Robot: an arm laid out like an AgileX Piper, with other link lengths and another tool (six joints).
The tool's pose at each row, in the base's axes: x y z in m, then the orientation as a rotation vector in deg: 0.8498, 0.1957, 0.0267, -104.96, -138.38, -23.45; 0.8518, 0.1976, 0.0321, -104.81, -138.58, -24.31; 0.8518, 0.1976, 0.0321, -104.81, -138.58, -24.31; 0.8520, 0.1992, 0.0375, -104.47, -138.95, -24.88; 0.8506, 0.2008, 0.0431, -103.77, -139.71, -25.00; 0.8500, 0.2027, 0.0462, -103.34, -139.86, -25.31; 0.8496, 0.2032, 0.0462, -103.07, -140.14, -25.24; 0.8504, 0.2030, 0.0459, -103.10, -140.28, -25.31; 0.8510, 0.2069, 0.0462, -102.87, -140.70, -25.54; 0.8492, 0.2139, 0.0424, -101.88, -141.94, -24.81; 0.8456, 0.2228, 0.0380, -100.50, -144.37, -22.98; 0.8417, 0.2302, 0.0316, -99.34, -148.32, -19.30; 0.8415, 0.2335, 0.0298, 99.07, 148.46, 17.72; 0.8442, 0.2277, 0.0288, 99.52, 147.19, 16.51
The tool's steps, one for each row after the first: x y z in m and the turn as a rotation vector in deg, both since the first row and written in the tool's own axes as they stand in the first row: 0.0024, 0.0033, -0.0045, -0.53, 0.20, -0.20; 0.0024, 0.0033, -0.0045, -0.53, 0.20, -0.20; 0.0051, 0.0047, -0.0093, -0.88, 0.31, -0.56; 0.0082, 0.0047, -0.0144, -0.97, 0.24, -1.24; 0.0109, 0.0051, -0.0169, -1.06, 0.47, -1.52; 0.0114, 0.0048, -0.0168, -1.02, 0.41, -1.77; 0.0110, 0.0055, -0.0165, -1.13, 0.33, -1.83; 0.0145, 0.0071, -0.0157, -1.34, 0.24, -2.15; 0.0207, 0.0065, -0.0104, -1.01, -0.23, -3.15; 0.0290, 0.0045, -0.0042, -0.37, -1.60, -4.85; 0.0356, 0.0016, 0.0035, 0.58, -4.67, -7.08; 0.0383, 0.0020, 0.0061, 0.75, -6.12, -7.39; 0.0319, 0.0029, 0.0058, 0.70, -7.35, -6.80
